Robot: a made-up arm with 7 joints.
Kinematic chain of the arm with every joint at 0, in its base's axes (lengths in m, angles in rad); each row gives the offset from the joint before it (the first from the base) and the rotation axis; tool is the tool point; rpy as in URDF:
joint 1: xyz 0 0 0.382 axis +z
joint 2: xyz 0 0 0 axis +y
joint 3: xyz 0 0 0.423 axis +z
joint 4: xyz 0.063 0 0 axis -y
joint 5: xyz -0.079 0 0.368 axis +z
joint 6: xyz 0 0 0 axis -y
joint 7: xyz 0.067 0 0 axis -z
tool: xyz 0 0 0 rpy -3.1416 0 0
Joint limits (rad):
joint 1: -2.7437..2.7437
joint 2: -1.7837..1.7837
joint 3: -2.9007..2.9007
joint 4: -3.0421..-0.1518
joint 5: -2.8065..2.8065
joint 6: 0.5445..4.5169
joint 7: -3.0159..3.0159
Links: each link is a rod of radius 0.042 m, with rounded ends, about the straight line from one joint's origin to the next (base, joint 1, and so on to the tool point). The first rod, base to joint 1, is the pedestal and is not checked.
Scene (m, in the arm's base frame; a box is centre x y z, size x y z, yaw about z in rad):
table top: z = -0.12
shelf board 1: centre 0.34 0.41 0 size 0.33 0.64 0.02 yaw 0.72
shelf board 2: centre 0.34 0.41 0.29 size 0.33 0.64 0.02 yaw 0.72
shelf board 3: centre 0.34 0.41 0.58 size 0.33 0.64 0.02 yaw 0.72
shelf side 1: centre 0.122 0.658 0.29 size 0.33 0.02 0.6 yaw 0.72
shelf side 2: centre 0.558 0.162 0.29 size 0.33 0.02 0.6 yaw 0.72
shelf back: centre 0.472 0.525 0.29 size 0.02 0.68 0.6 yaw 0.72
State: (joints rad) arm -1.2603 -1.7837 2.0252 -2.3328 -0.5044 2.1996 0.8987
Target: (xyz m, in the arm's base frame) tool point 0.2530 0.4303 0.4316
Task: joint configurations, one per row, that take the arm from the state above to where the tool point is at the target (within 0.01 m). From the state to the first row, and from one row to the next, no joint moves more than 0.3 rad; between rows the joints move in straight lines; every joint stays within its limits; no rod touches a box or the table.
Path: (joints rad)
1: -1.1809 -1.7305 2.1911 -2.5418 -0.5326 2.2017 0.8987
2: -1.1015 -1.6772 2.3571 -2.7508 -0.5609 2.2038 0.8987
3: -0.9321 -1.6606 2.0998 -2.7821 -0.5395 2.1925 0.8987
4: -0.7626 -1.6440 1.8426 -2.8134 -0.5180 2.1811 0.8987
5: -0.5932 -1.6274 1.5853 -2.8446 -0.4966 2.1697 0.8987
6: -0.4237 -1.6108 1.3280 -2.8759 -0.4752 2.1583 0.8987
7: -0.7033 -1.5686 1.3860 -2.5961 -0.4682 2.1719 0.8987
8: -0.9828 -1.5265 1.4440 -2.3164 -0.4613 2.1855 0.8987

